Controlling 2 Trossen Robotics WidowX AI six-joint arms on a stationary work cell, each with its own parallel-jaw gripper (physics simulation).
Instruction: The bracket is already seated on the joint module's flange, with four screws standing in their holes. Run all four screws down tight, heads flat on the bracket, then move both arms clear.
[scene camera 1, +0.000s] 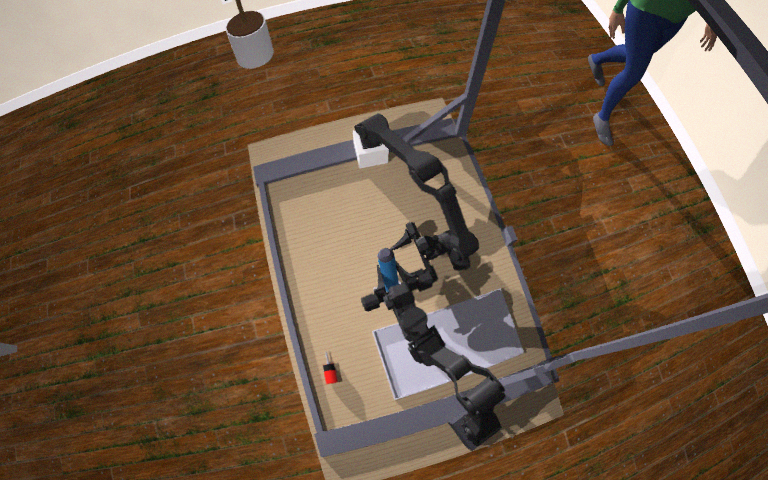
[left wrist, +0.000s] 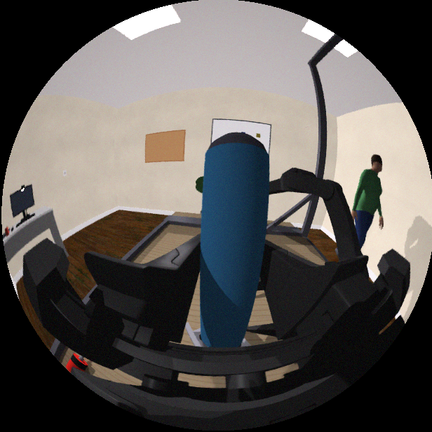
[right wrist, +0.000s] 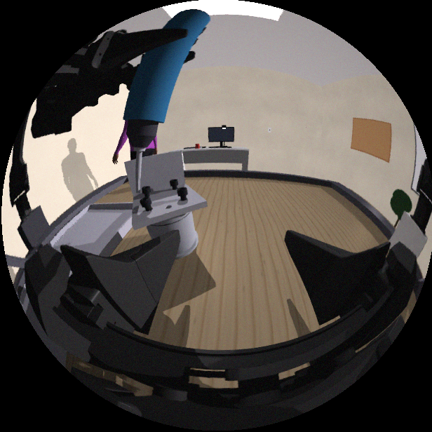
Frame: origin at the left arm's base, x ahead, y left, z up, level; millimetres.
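Seen in the pictures: left arm's base at its link origin: (scene camera 1: 476, 427); right arm's base at its link origin: (scene camera 1: 370, 139).
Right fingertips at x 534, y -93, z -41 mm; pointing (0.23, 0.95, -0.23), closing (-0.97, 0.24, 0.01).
Observation:
Pixels of each thing's middle, then the offset from my right fingertips to it.
- blue-handled screwdriver at the middle of its body: (scene camera 1: 389, 278) dy +63, dx -56, dz +136 mm
- small red tool at the middle of its body: (scene camera 1: 329, 367) dy +337, dx -147, dz -34 mm
- grey tray at the middle of its body: (scene camera 1: 450, 343) dy -1, dx -290, dz -44 mm
My left gripper (scene camera 1: 392, 286) is shut on a blue-handled screwdriver (scene camera 1: 387, 269), held upright; the handle fills the middle of the left wrist view (left wrist: 233, 250). In the right wrist view the screwdriver (right wrist: 155, 76) points down with its shaft on a black screw (right wrist: 146, 191) at the near left corner of the grey bracket (right wrist: 165, 197). The bracket sits on the round grey joint module (right wrist: 174, 233). Other black screws (right wrist: 179, 189) stand in the bracket. My right gripper (scene camera 1: 411, 245) is open and empty, just beside the module; its fingers (right wrist: 229, 261) show wide apart.
A small red tool (scene camera 1: 330, 370) stands on the table at the lower left. A grey tray (scene camera 1: 449, 343) lies under my left arm. A dark frame rims the table, with posts at the corners. A person (left wrist: 368, 197) walks beyond the cell.

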